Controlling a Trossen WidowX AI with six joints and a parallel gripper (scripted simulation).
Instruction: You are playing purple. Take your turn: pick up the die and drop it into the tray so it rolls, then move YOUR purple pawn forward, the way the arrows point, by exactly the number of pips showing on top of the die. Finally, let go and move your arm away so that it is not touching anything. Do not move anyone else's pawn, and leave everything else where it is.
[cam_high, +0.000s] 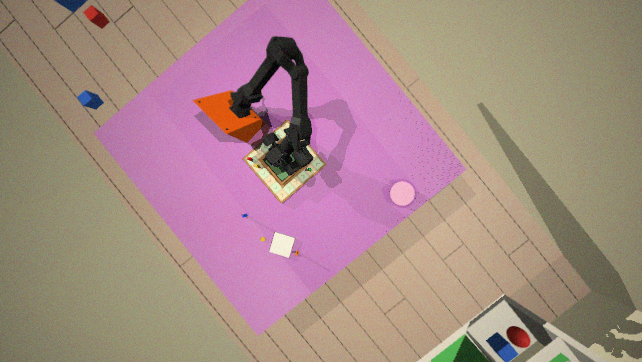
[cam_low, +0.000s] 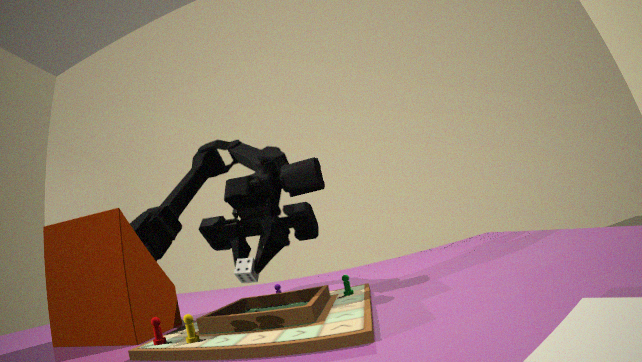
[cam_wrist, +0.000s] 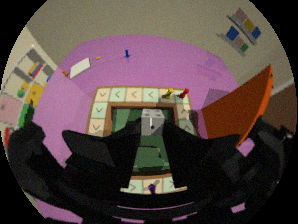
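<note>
The purple pawn is 140 mm to the left of my gripper tip and 50 mm below it. The rest, counted from my gripper tip: yellow pawn: 80 mm to the right, 60 mm behind, 50 mm below; then white die: right at my gripper tip; then green tray: 80 mm below, 30 mm to the left, 10 mm ahead.
</note>
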